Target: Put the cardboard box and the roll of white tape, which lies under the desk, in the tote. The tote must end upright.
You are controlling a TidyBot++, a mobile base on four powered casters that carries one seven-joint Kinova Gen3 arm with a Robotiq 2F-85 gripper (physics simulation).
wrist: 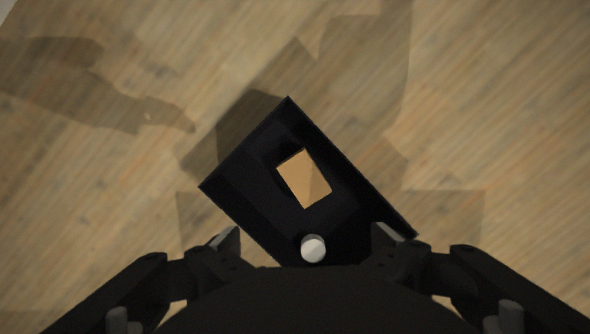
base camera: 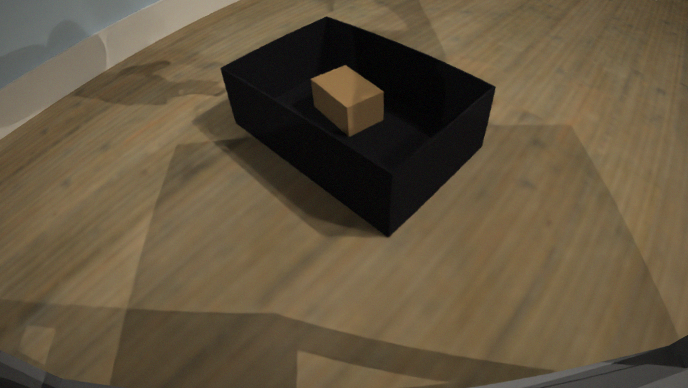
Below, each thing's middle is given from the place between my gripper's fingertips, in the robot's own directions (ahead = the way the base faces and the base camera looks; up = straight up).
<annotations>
My gripper is now 6 cm past the black tote [base camera: 435,115], 1 cm to the left of it and 27 cm above it. Also, from my hand: brown cardboard box [base camera: 351,102] (2 cm behind, 29 cm below).
</annotations>
